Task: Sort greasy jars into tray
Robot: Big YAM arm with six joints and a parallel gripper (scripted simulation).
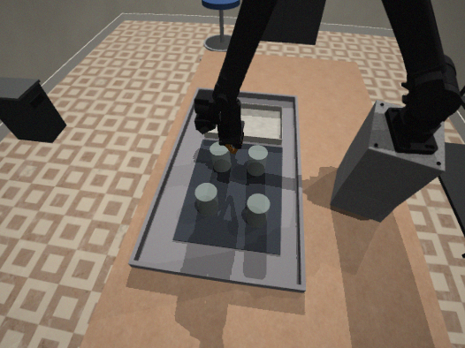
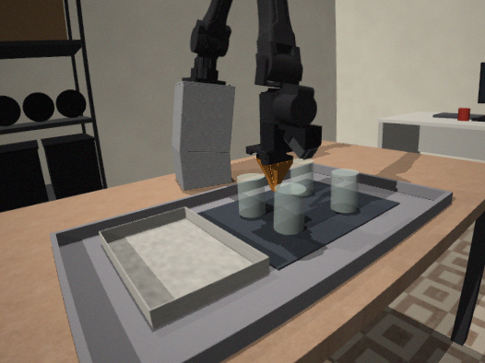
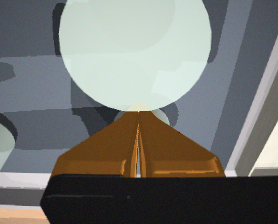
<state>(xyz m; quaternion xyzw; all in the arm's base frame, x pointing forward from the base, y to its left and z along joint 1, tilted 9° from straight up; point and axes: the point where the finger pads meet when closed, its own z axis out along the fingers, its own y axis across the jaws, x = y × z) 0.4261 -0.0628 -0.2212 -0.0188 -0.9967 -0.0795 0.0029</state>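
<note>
Now: hand 20 mm to the left of the rimmed steel table top and 80 mm above it. The rest, counted from my hand: pale tray 20 mm behind, 230 mm to the right, 80 mm below; dark drying mat 20 mm behind, 90 mm to the left, 80 mm below.
</note>
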